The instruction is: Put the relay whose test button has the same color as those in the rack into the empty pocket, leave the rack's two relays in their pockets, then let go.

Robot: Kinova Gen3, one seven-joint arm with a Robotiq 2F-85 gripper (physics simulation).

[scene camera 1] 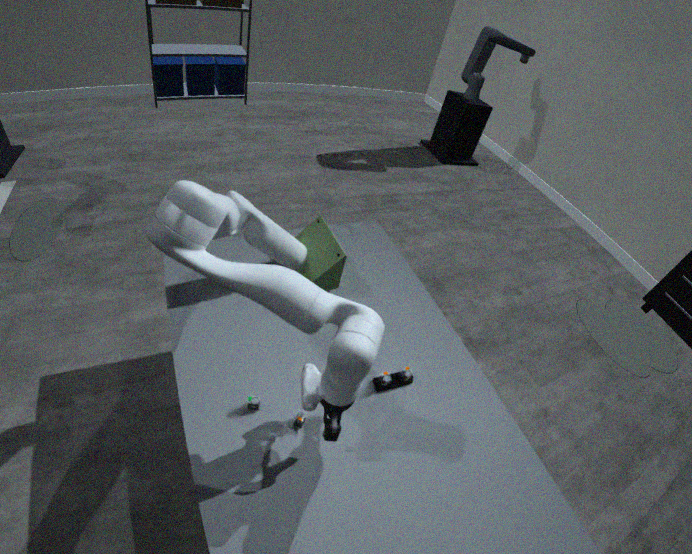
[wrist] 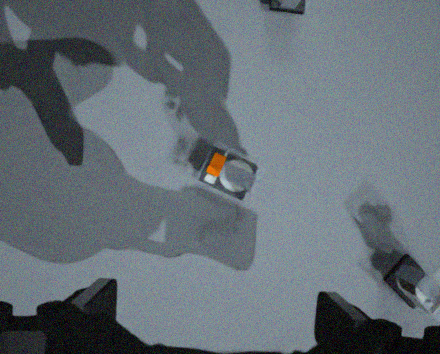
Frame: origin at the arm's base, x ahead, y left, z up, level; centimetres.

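Seen in the pictures: gripper, fingertip midpoint: [scene camera 1: 327,416] [wrist: 216,309]; arm's base at its link origin: [scene camera 1: 295,257].
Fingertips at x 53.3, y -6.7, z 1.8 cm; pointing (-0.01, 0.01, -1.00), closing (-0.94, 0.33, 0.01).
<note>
Offsets run from my fingertips to a thing's top centre. "spot": to the spot under its first point. Level surfaces: height alone.
My gripper [scene camera 1: 331,436] [wrist: 216,309] is open and empty above the pale surface. The loose relay with an orange test button {dy -5.4, dx -2.3, dz -1.9 cm} [scene camera 1: 298,421] [wrist: 237,175] stands upright; in the wrist view it lies ahead of the fingers. The black rack {dy +21.8, dx -6.7, dz -4.0 cm} [scene camera 1: 394,386] is right of the gripper in the scene view and holds two relays with orange buttons, one {dy +18.6, dx -6.8, dz -1.4 cm} [scene camera 1: 386,378] at its left and one {dy +25.0, dx -6.6, dz -1.4 cm} [scene camera 1: 407,374] at its right, with a gap between them. The green-button relay {dy -15.1, dx -8.8, dz -1.9 cm} [scene camera 1: 253,405] is farther left. Another loose relay {spot: dy +2.9, dx -10.2, dz -3.6 cm} [wrist: 406,280] is at the wrist view's lower right, its button not showing.
Part of a dark-based relay [wrist: 287,5] shows at the wrist view's top edge. A green angled block [scene camera 1: 323,251] stands behind my arm on the pale surface {dz -6.3 cm} [scene camera 1: 404,496]. A shelf unit [scene camera 1: 199,49], another arm's black pedestal [scene camera 1: 459,126] and a dark cabinet [scene camera 1: 672,300] stand beyond.
</note>
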